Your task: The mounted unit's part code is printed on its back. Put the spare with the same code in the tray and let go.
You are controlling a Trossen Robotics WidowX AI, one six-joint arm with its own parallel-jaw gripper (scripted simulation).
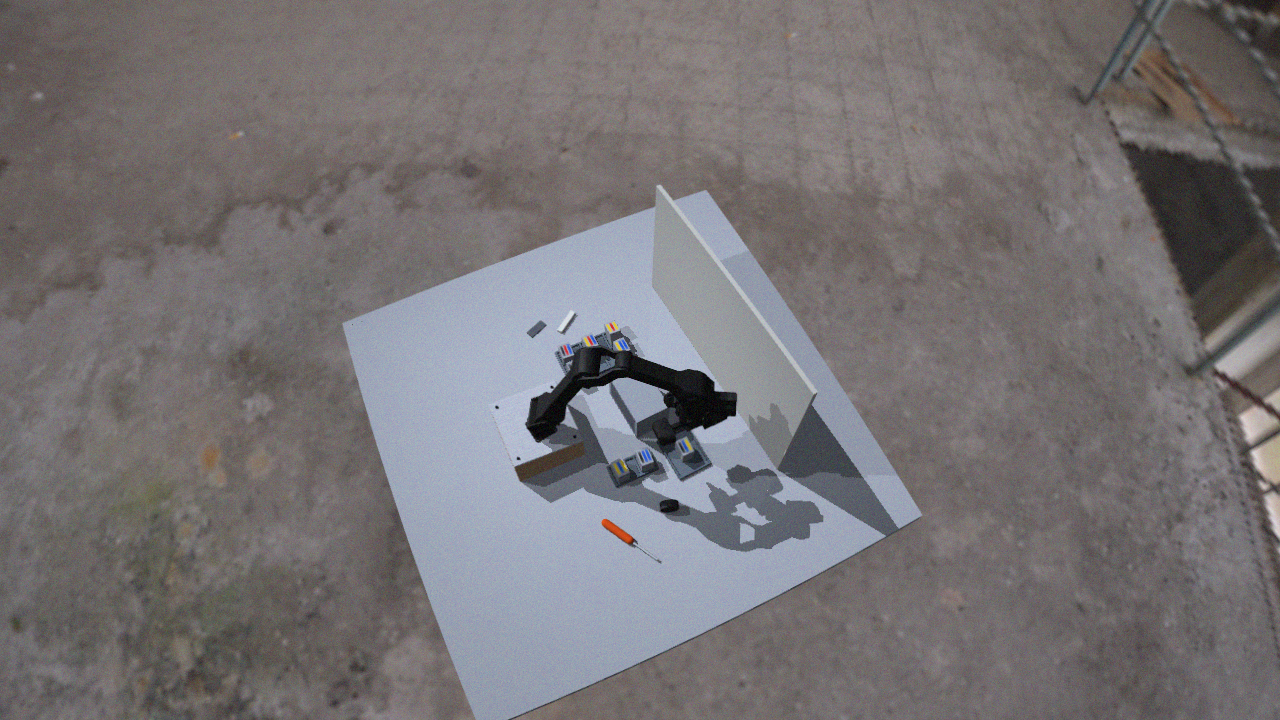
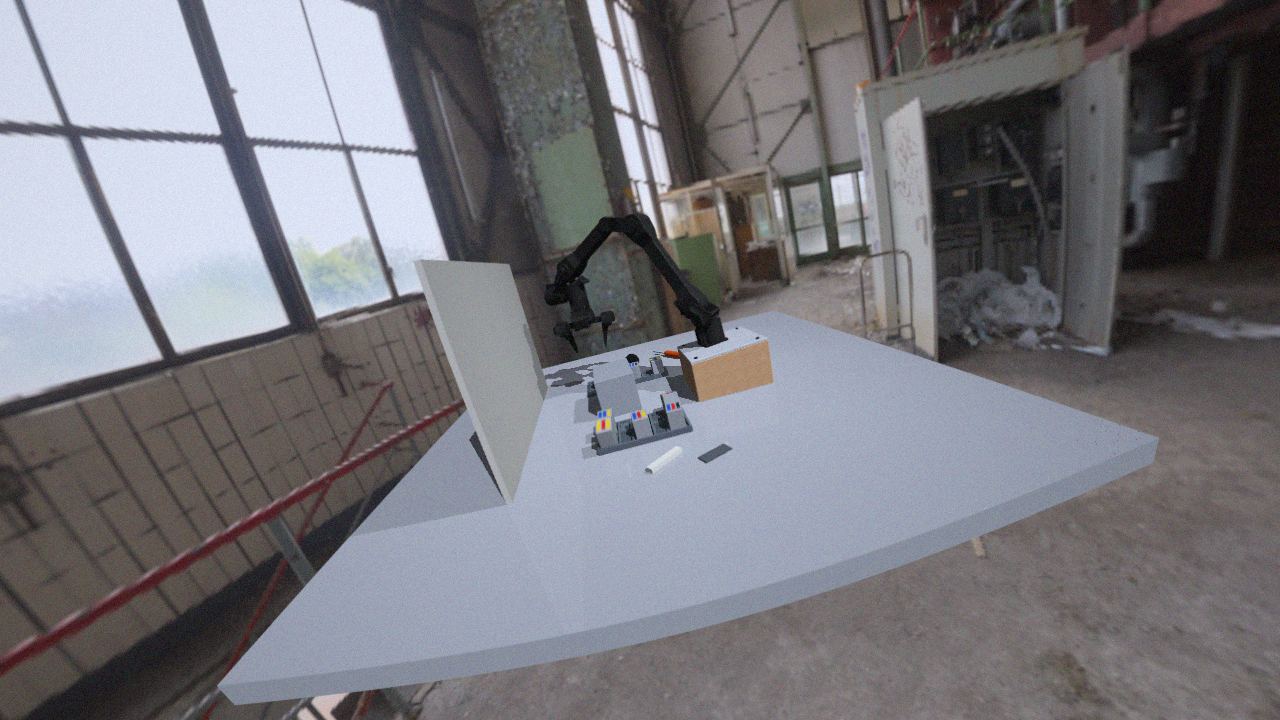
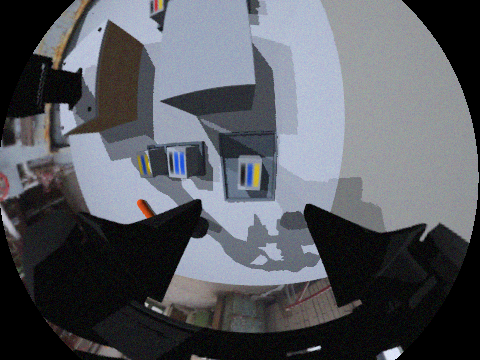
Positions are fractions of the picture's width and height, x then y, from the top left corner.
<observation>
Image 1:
tall grey block: 0.50, 0.56
white upright panel: 0.58, 0.49
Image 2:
tall grey block: 0.48, 0.53
white upright panel: 0.37, 0.43
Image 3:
my gripper: 0.53, 0.58
tall grey block: 0.43, 0.18
dark-rimmed tray: 0.48, 0.40
white upright panel: 0.84, 0.45
</observation>
